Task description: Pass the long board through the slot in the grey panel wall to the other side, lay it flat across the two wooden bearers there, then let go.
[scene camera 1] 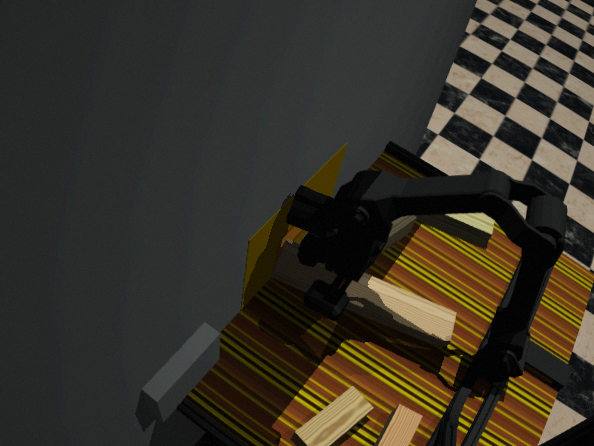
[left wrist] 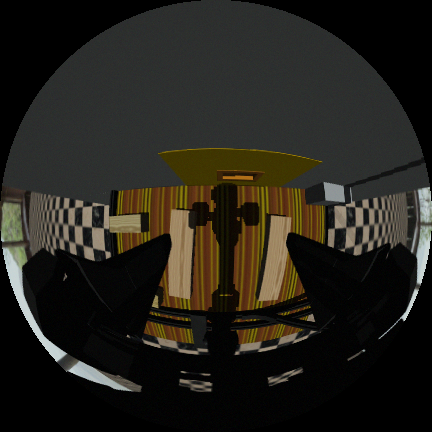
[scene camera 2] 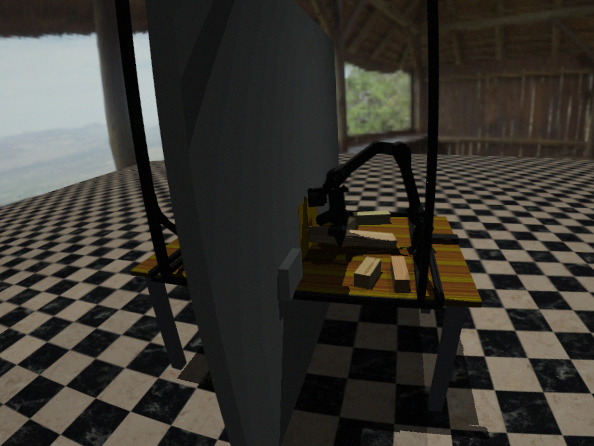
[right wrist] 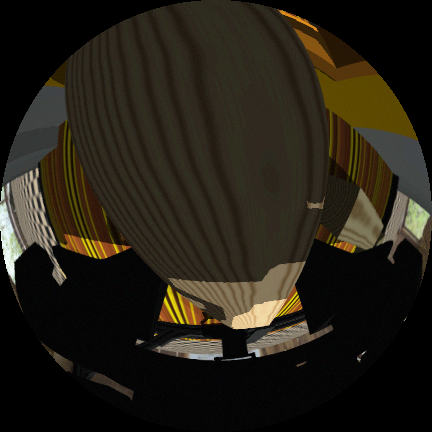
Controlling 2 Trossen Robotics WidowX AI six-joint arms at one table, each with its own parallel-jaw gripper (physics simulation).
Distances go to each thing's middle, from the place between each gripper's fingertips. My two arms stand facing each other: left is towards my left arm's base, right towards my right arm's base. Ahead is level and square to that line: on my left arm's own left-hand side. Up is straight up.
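My right gripper: from the grey block (scene camera 1: 174, 381), 30 cm past, 16 cm to the right, 2 cm below.
My left hand: from the block, 340 mm past, 130 mm to the left, 240 mm above.
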